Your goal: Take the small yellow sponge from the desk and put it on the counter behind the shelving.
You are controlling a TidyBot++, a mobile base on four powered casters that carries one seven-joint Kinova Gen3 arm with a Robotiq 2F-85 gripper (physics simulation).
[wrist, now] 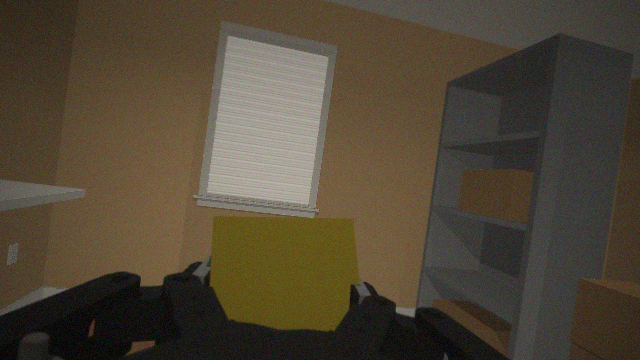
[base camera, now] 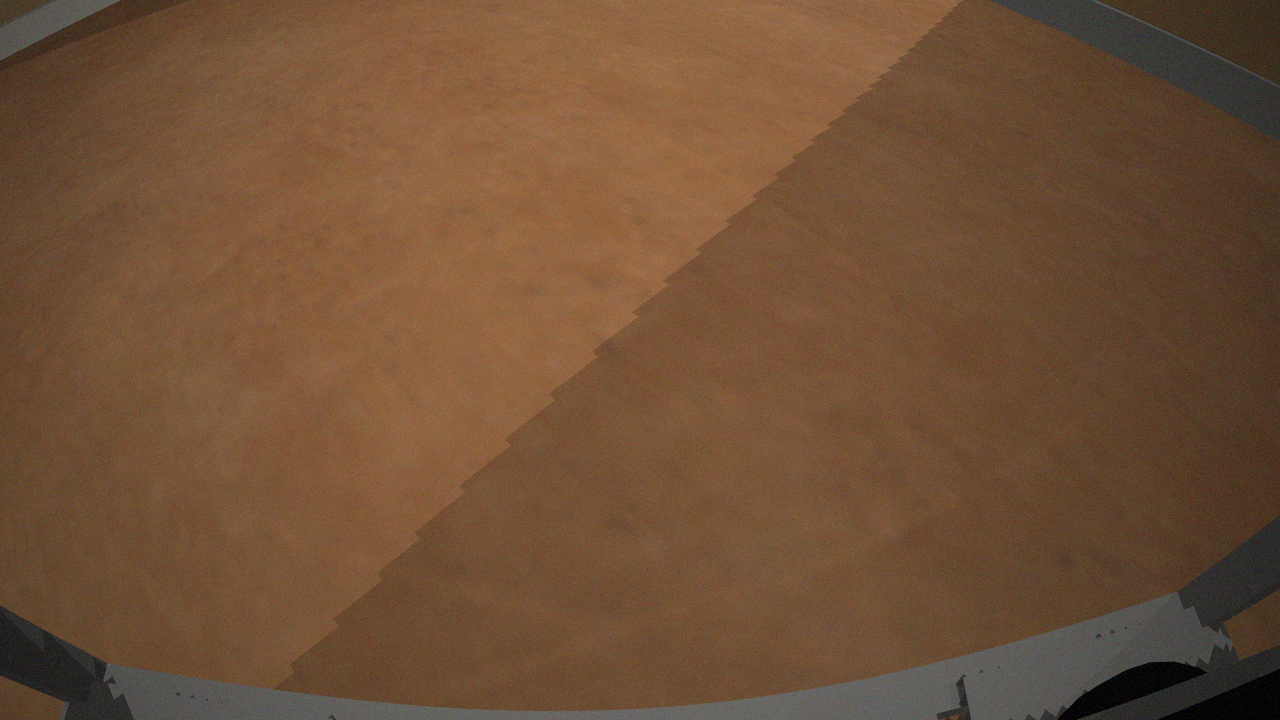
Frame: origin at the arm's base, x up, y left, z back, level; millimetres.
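Seen in the pictures: gripper, between the fingertips: [wrist: 282, 281].
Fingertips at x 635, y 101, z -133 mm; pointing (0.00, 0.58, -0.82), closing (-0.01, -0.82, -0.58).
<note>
A point is followed by its place in that frame.
The yellow sponge [wrist: 283, 270] @[x 649, y 84, z -108 mm] is between the fingers of my gripper [wrist: 282, 281] @[x 635, y 101, z -133 mm] in the wrist view, at the bottom middle. My gripper is shut on it, with a black finger at its left side and one at its right side. The grey shelving [wrist: 580, 165] @[x 912, y -275, z -1972 mm] stands at the right of the wrist view, with a brown box [wrist: 495, 195] @[x 716, y 71, z -2052 mm] on one of its shelves. The counter behind the shelving does not show in the wrist view. Neither the sponge nor the gripper shows in the base camera view.
A brown box [wrist: 610, 315] @[x 314, y -385, z -1637 mm] stands at the lower right, beside the shelving. A pale flat slab [wrist: 35, 194] juts in from the left. A window [wrist: 267, 120] @[x 1052, y 1631, z -1876 mm] with a white blind is in the far wall. The base camera shows brown floor [base camera: 447, 268] @[x -397, y 124, z -496 mm] and a grey strip [base camera: 1163, 67] @[x -376, y -906, z -940 mm] at the upper right.
</note>
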